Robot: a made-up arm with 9 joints. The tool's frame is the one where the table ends. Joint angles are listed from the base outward.
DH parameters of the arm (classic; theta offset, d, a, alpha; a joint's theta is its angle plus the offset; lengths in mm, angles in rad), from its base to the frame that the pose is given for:
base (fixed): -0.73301 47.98 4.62 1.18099
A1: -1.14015 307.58 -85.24 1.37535
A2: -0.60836 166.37 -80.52 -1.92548
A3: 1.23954 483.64 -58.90 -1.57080
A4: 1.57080 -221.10 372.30 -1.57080
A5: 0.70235 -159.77 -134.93 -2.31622
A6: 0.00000 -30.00 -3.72 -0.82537
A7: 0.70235 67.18 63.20 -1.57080
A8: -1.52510 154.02 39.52 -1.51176
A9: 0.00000 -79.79 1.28 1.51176
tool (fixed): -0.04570 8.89 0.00 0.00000
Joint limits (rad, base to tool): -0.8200..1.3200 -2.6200..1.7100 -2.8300..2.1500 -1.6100..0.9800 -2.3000..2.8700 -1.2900..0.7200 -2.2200..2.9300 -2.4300..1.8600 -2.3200..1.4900
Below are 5 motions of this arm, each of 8 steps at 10 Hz.
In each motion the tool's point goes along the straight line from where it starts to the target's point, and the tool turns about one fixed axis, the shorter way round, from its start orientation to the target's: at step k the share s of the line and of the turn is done. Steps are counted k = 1, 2, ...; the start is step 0. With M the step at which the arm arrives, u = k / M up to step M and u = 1 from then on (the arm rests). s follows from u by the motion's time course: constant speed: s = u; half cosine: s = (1 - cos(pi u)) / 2; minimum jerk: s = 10 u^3 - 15 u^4 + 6 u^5.
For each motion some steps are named. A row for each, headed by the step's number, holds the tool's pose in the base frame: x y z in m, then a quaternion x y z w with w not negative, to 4 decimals.
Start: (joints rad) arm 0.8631 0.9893 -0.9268 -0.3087 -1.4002 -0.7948 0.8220 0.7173 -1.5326
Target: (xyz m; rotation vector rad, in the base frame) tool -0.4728 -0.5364 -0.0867 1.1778 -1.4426 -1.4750
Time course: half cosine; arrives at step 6
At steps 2, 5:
2: -0.5007 -0.5844 0.2142 0.3089 -0.7571 -0.2487 0.5191
5: -0.4753 -0.5407 -0.0598 0.4496 -0.5856 -0.5503 0.3900

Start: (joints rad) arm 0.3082 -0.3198 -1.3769 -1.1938 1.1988 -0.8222 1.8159 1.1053 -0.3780
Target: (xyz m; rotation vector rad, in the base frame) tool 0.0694 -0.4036 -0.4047 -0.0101 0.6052 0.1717
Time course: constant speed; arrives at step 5
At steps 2, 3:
2: 0.0041 -0.5891 -0.3219 -0.0073 0.3665 -0.0864 0.9264
3: 0.0259 -0.5273 -0.3495 -0.0065 0.3449 -0.0295 0.9382

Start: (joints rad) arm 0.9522 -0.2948 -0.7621 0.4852 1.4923 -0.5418 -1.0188 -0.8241 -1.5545
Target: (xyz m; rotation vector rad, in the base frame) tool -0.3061 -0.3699 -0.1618 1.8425 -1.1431 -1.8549
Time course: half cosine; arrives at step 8
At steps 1, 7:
1: -0.5515 -0.3629 -0.1421 0.3622 0.3428 -0.7563 0.4234
7: -0.3158 -0.3696 -0.1610 0.6364 -0.3693 -0.6584 0.1584

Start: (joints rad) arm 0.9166 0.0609 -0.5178 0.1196 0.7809 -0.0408 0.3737 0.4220 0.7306
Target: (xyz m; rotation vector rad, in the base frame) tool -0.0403 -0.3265 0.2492 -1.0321 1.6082 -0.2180
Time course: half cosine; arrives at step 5
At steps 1, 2, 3, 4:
1: -0.2200 -0.1307 0.1427 -0.5919 0.3816 0.0794 0.7055
2: -0.1703 -0.1848 0.1722 -0.5588 0.4743 0.0318 0.6795
3: -0.1089 -0.2517 0.2085 -0.5082 0.5804 -0.0274 0.6357
4: -0.0593 -0.3058 0.2380 -0.4601 0.6582 -0.0750 0.5912

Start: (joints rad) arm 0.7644 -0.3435 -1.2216 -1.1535 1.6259 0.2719 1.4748 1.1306 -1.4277
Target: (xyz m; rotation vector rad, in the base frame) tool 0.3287 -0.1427 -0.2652 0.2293 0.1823 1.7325
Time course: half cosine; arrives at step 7
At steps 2, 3, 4, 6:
2: 0.2559 -0.4509 -0.0909 -0.0014 -0.3147 0.3954 0.8629
3: 0.2739 -0.3748 -0.1339 0.0252 -0.2224 0.5042 0.8341
4: 0.2938 -0.2903 -0.1817 0.0540 -0.1144 0.6119 0.7807
6: 0.3243 -0.1615 -0.2546 0.0949 0.0552 0.7435 0.6596

